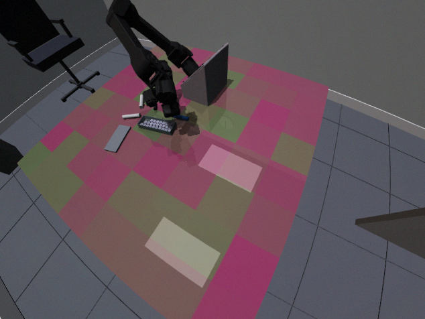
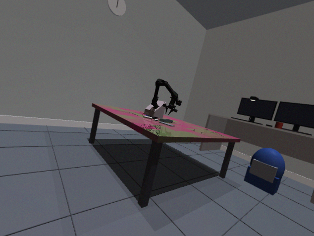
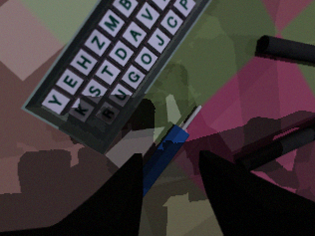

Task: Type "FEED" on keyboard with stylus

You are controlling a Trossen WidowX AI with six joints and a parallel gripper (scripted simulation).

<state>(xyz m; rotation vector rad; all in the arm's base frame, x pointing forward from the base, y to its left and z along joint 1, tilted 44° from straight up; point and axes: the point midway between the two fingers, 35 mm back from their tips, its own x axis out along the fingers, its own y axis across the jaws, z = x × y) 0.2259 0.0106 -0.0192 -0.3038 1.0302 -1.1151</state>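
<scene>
My gripper tip is 7 cm above the blue stylus, 3 cm past it and 1 cm to the left of it. Round my gripper tip: grey slab 22 cm ahead, 17 cm to the right, 8 cm below.
</scene>
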